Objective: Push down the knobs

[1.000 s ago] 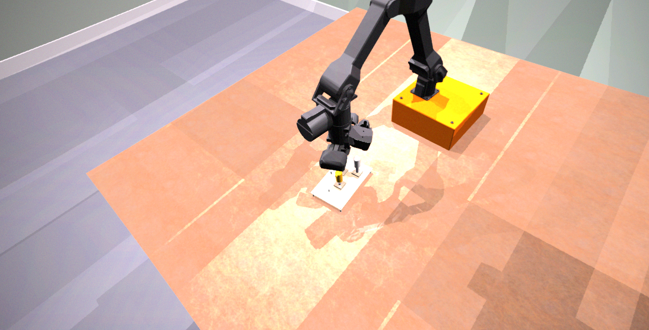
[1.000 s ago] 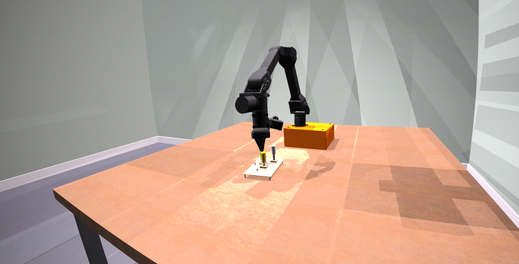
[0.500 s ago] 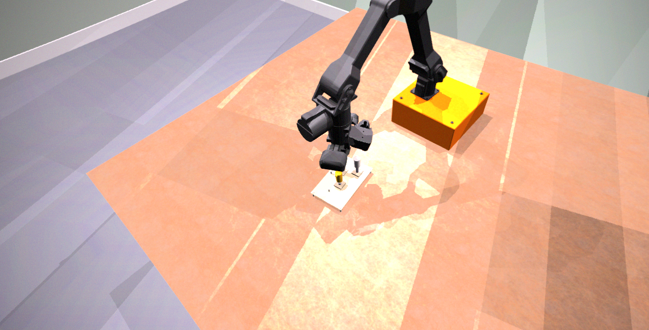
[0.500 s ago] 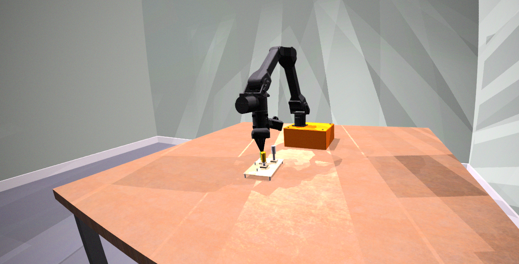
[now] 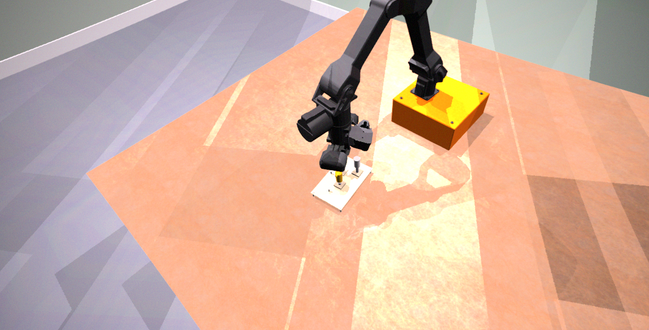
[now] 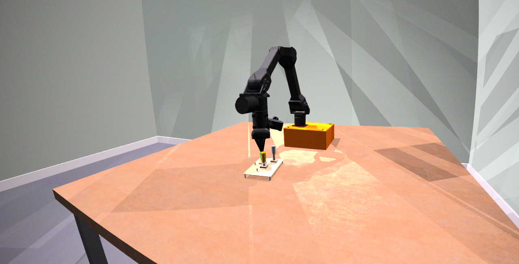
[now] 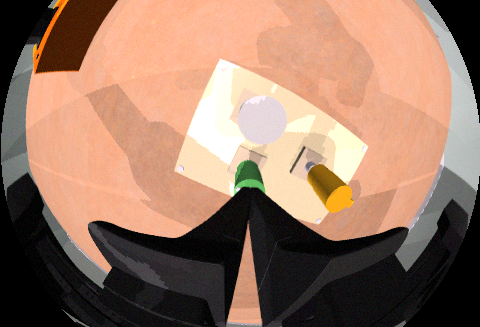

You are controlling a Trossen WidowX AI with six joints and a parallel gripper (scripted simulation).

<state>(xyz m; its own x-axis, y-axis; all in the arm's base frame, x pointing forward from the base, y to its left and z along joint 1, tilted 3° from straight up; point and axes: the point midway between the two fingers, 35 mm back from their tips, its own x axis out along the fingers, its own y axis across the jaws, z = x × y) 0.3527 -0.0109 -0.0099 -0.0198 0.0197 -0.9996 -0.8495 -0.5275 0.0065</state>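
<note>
Now: gripper tip 10 mm above the green knob. The rest, counted from my gripper tip: yellow knob (40 mm ahead, 30 mm to the left).
</note>
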